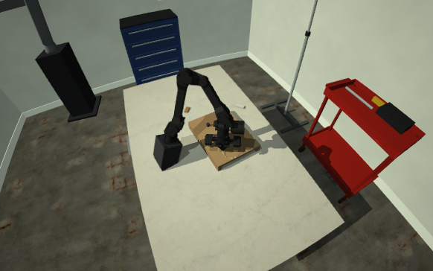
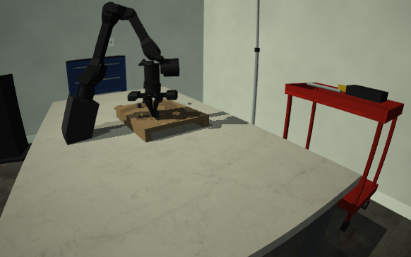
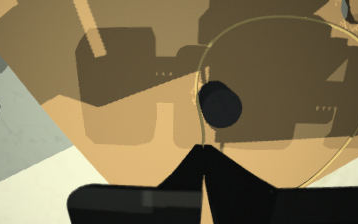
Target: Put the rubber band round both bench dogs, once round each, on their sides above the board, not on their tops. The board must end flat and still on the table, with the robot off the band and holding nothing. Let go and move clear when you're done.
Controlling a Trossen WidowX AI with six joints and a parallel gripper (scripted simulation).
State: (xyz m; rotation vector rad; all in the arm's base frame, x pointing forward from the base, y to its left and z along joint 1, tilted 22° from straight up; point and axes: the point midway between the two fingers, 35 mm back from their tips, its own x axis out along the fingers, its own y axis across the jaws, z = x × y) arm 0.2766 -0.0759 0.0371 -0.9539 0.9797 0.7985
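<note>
The wooden board lies 130 mm to the left of my hand, 70 mm below it and 40 mm ahead of it. From my hand the other things lie so: rubber band: 390 mm to the left, 240 mm ahead, 90 mm below.
</note>
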